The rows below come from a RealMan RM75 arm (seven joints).
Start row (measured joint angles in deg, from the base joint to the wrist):
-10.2, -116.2, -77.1, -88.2, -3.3, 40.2, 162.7
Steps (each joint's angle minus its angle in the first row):
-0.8, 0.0, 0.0, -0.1, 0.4, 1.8, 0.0
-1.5, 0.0, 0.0, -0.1, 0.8, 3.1, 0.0
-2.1, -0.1, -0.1, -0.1, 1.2, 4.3, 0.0
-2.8, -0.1, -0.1, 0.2, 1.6, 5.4, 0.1
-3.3, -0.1, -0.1, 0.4, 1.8, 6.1, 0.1
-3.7, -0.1, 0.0, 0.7, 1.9, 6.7, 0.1
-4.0, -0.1, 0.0, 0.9, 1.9, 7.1, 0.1
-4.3, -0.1, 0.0, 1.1, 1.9, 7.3, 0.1
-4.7, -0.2, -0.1, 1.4, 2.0, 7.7, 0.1
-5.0, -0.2, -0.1, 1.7, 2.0, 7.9, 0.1
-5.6, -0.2, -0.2, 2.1, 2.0, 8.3, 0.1
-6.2, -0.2, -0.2, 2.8, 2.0, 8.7, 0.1
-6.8, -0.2, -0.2, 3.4, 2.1, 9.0, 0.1
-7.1, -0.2, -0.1, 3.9, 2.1, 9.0, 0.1
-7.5, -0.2, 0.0, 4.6, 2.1, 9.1, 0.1
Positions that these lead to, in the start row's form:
-11.0, -116.2, -77.1, -88.3, -2.9, 42.0, 162.7
-11.7, -116.2, -77.1, -88.3, -2.5, 43.3, 162.7
-12.3, -116.3, -77.2, -88.3, -2.1, 44.5, 162.7
-13.0, -116.3, -77.2, -88.0, -1.7, 45.6, 162.8
-13.5, -116.3, -77.2, -87.8, -1.5, 46.3, 162.8
-13.9, -116.3, -77.1, -87.5, -1.4, 46.9, 162.8
-14.2, -116.3, -77.1, -87.3, -1.4, 47.3, 162.8
-14.5, -116.3, -77.1, -87.1, -1.4, 47.5, 162.8
-14.9, -116.4, -77.2, -86.8, -1.3, 47.9, 162.8
-15.2, -116.4, -77.2, -86.5, -1.3, 48.1, 162.8
-15.8, -116.4, -77.3, -86.1, -1.3, 48.5, 162.8
-16.4, -116.4, -77.3, -85.4, -1.3, 48.9, 162.8
-17.0, -116.4, -77.3, -84.8, -1.2, 49.2, 162.8
-17.3, -116.4, -77.2, -84.3, -1.2, 49.2, 162.8
-17.7, -116.4, -77.1, -83.6, -1.2, 49.3, 162.8

